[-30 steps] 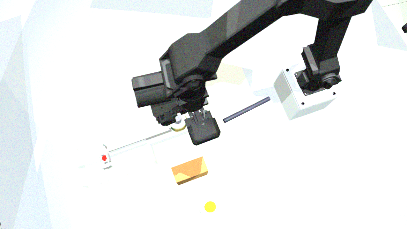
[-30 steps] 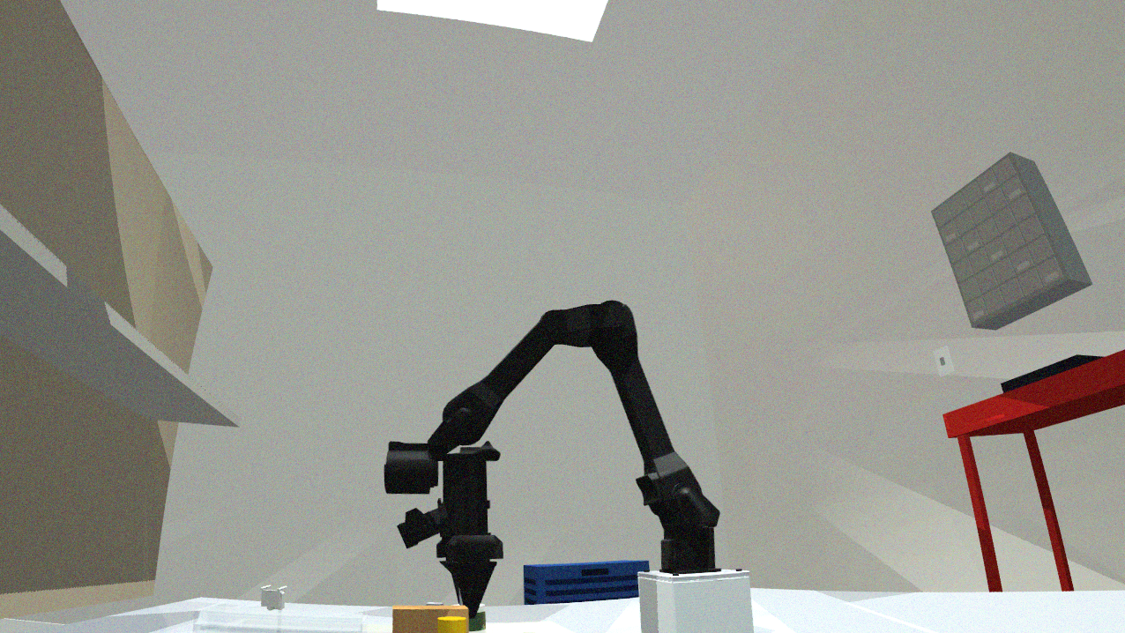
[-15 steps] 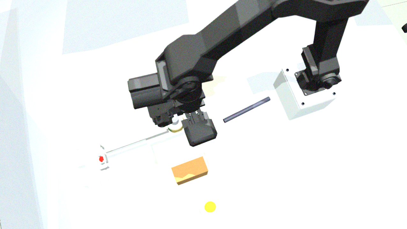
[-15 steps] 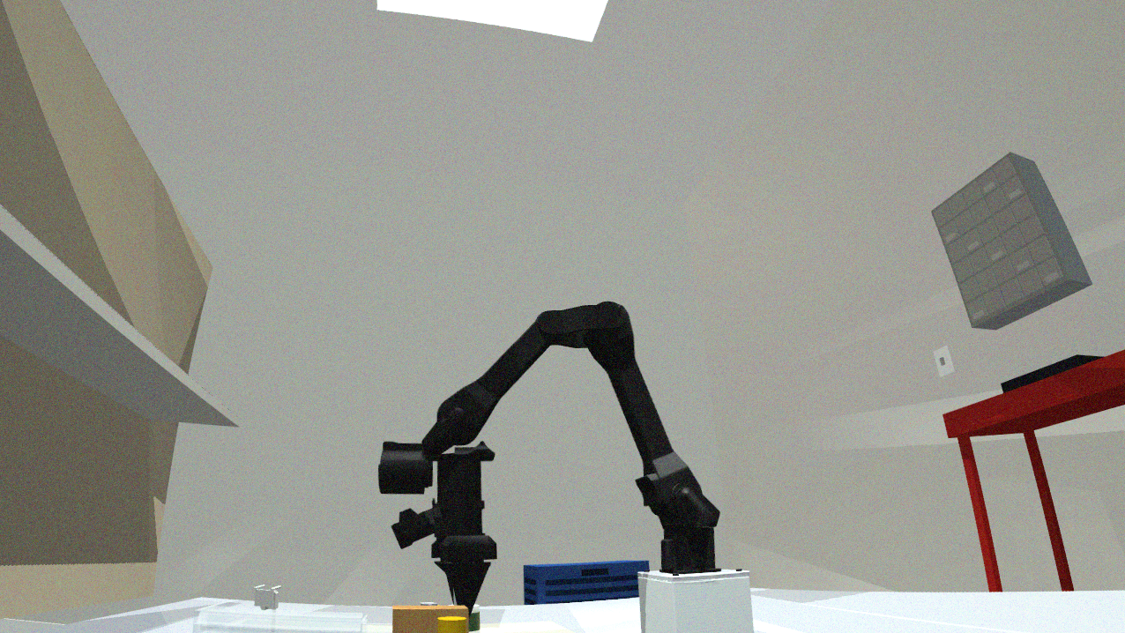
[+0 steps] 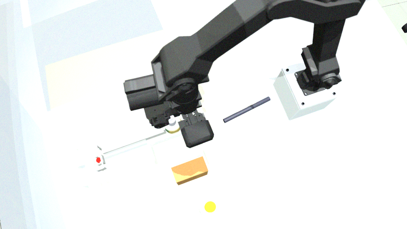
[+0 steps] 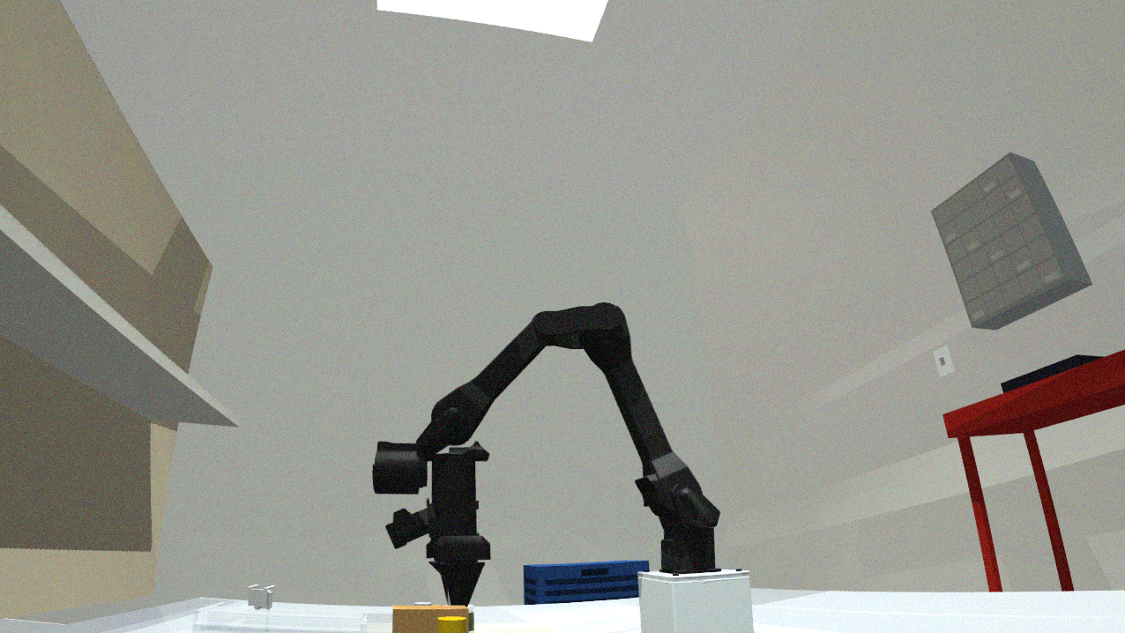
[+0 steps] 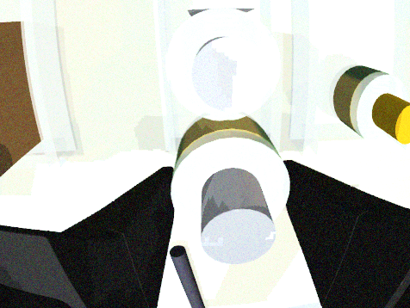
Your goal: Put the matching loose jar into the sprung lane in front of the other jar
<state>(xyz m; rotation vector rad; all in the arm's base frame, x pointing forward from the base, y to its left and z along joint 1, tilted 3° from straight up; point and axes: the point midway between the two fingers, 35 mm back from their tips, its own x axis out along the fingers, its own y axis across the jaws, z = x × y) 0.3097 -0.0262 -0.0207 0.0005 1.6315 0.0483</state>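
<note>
My gripper tip is 17 cm short of the clear sprung lane, 3 cm to the right of it and 3 cm above it. Round my gripper tip: red mark 23 cm ahead, 4 cm to the left, 2 cm above; dark rod 16 cm behind, 2 cm to the left, 4 cm below.
</note>
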